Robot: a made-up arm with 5 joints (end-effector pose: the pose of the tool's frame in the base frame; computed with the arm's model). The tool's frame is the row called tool. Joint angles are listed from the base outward.
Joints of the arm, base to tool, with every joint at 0 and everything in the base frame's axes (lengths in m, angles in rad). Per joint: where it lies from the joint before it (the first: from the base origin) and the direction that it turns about. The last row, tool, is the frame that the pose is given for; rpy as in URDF.
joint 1: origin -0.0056 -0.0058 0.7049 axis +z
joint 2: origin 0.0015 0.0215 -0.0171 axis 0 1 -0.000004
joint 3: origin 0.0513 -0.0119 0.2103 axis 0 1 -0.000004
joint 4: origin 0.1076 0.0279 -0.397 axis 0 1 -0.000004
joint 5: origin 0.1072 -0.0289 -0.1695 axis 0 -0.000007 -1
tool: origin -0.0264 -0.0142 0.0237 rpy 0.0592 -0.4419 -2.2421
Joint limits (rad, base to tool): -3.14..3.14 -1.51..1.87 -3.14..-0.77 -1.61..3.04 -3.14..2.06
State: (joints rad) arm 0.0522 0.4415 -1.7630 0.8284 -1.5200
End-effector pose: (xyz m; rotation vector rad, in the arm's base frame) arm 0.7182 0.0135 0.7907 0.0950 -0.9098 -0.6728
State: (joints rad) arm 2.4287 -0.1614 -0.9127 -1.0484 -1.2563
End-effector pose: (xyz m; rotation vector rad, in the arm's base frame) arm -0.3579 0.3264 0.9813 2.3899 0.1014 0.3195
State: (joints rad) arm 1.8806 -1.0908 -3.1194 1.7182 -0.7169
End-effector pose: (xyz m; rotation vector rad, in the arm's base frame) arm 0.1806 -0.5236 1.1017 2.4835 0.1283 -0.4032
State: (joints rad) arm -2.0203 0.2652 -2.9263 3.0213 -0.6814
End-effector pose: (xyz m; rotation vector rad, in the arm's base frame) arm -0.1237 -0.2068 1.1089 0.5001 -0.5385 2.7105
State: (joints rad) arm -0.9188 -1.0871 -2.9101 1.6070 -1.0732
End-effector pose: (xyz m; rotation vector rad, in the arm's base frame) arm -0.3319 0.3865 1.1898 -0.1332 2.9421 0.9499
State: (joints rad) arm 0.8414 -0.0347 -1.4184 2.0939 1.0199
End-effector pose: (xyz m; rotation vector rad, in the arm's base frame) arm 0.2636 0.3308 0.7945 -1.2110 -0.6325 -2.1110
